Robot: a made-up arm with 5 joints.
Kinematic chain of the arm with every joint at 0, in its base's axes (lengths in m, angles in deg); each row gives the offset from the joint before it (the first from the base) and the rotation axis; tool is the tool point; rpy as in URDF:
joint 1: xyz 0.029 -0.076 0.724 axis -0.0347 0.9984 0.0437
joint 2: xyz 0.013 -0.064 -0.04 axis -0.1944 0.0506 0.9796
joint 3: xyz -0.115 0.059 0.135 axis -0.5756 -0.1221 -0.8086
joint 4: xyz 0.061 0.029 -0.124 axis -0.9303 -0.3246 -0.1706
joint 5: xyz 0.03 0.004 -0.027 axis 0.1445 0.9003 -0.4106
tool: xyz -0.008 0.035 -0.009 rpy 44 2.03 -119.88
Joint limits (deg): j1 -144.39..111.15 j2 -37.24..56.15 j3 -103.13..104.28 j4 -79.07..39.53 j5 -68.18..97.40
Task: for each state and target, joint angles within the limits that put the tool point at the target. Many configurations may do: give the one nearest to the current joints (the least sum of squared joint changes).
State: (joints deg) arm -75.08 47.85 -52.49 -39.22 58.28
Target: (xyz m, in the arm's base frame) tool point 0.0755 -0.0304 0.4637
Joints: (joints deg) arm -109.55 36.94 -69.28 -28.90 61.11
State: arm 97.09 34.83 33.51 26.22 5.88
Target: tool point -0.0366 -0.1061 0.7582
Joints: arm 103.69 24.85 20.70 17.98 11.62
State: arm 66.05 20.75 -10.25 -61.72 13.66
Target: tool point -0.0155 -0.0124 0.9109
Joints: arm 72.94 27.82 -42.50 -57.82 12.18
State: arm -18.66 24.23 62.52 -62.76 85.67
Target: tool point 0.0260 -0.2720 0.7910
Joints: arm -12.47 38.45 104.28 -37.56 95.00
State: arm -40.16 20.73 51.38 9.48 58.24
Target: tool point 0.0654 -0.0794 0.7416
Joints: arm -80.56 -13.07 29.22 -43.46 59.94
